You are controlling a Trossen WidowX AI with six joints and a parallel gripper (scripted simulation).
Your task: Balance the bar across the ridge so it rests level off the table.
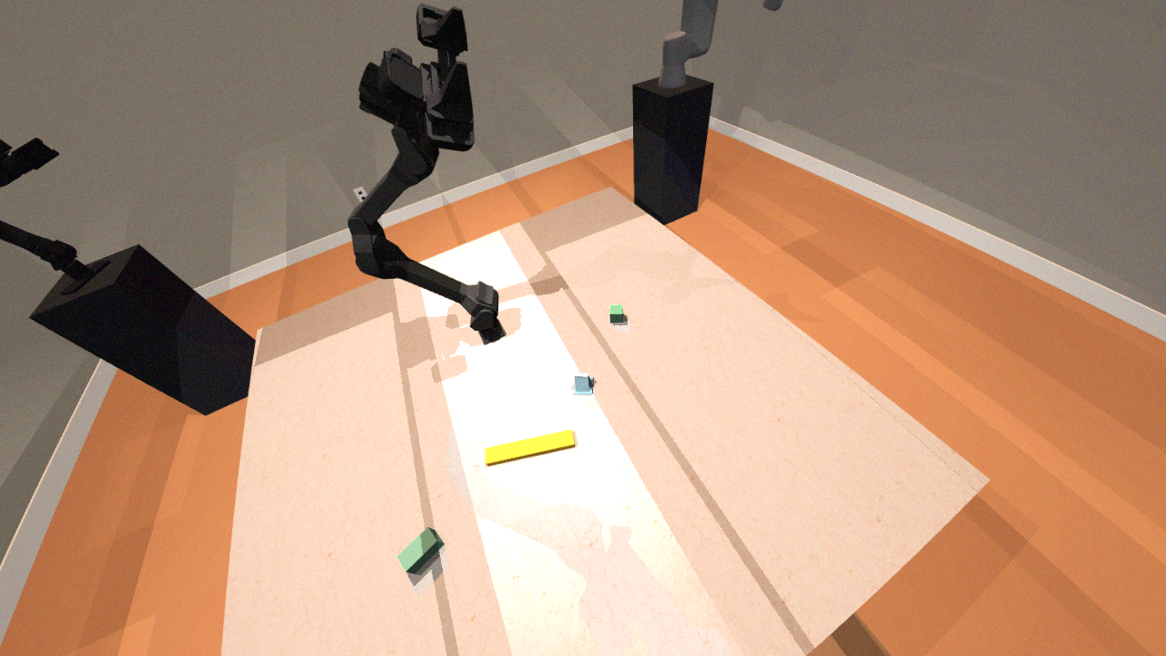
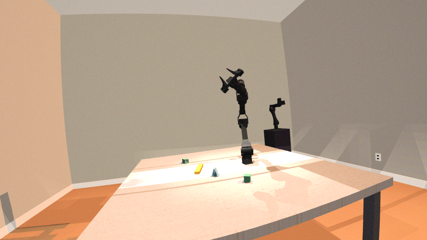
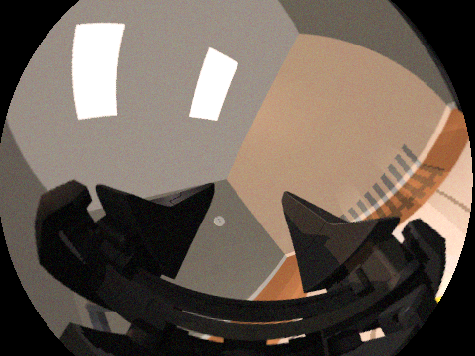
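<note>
Now: the yellow bar 630 mm below my gripper tip, 190 mm ahead of it and 140 mm to the right of it. Also, from my gripper tip: green block (620 mm below, 390 mm to the right, 270 mm ahead).
</note>
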